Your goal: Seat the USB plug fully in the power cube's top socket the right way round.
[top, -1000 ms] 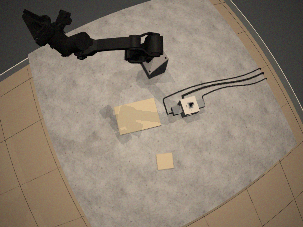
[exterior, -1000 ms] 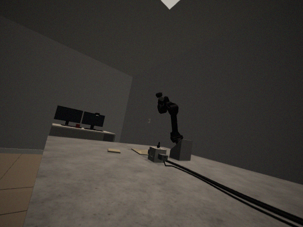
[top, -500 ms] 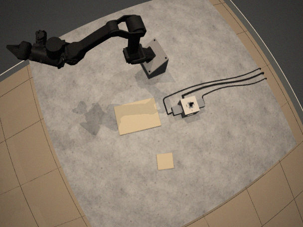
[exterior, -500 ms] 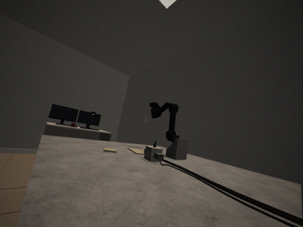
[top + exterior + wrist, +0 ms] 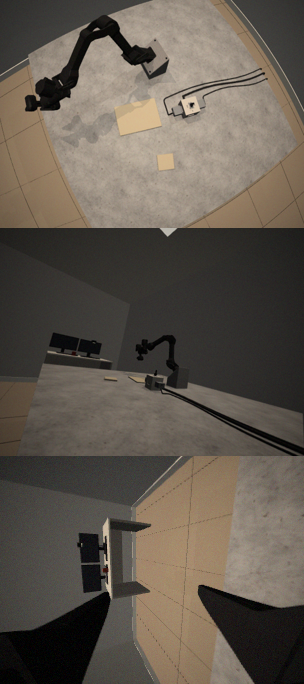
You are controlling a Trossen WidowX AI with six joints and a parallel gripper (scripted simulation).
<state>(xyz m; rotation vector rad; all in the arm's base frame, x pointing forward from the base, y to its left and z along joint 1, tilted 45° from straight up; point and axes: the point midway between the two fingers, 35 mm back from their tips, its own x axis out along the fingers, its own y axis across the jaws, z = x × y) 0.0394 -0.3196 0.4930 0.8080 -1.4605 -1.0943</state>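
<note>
The dark USB plug lies 67 cm to the left of my gripper tip, 28 cm ahead of it and 11 cm below it. From my gripper tip the other things lie so: USB socket (66 cm to the left, 28 cm ahead, 14 cm below); then large tan pad (43 cm to the left, 20 cm below, 20 cm ahead); then tan square (46 cm ahead, 44 cm to the left, 20 cm below).
</note>
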